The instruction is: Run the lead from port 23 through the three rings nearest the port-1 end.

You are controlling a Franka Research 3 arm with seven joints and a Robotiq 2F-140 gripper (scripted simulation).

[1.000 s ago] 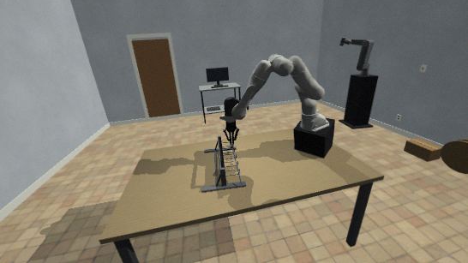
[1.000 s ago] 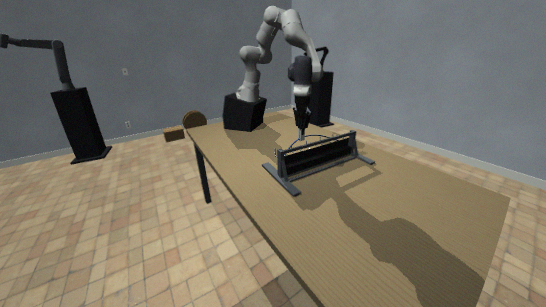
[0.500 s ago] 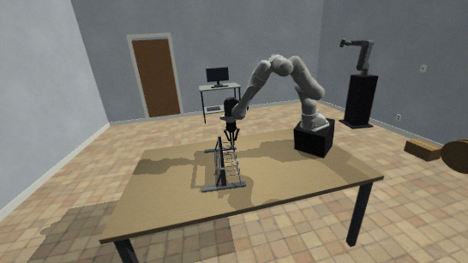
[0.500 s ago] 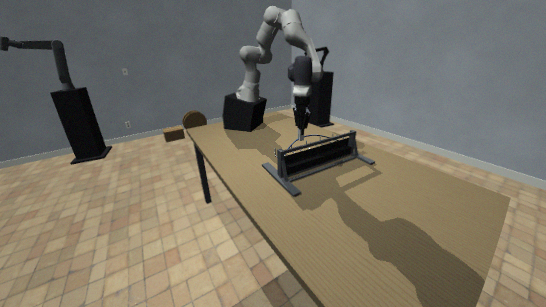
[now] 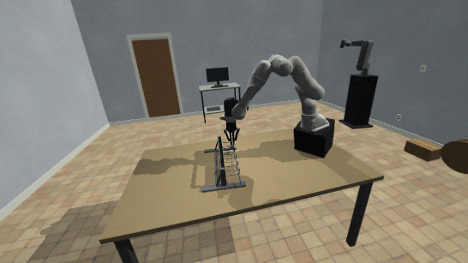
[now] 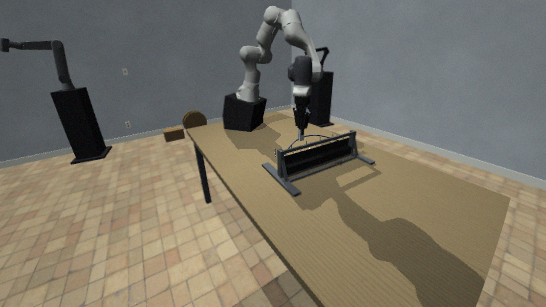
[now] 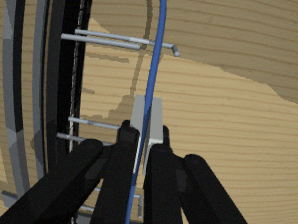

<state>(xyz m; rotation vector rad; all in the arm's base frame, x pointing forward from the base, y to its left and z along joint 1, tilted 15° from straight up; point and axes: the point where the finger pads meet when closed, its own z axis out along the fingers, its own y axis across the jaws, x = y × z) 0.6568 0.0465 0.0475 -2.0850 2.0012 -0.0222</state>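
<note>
The rack lies 100 mm ahead of my hand, 60 mm to the left of it and 80 mm below it.
</note>
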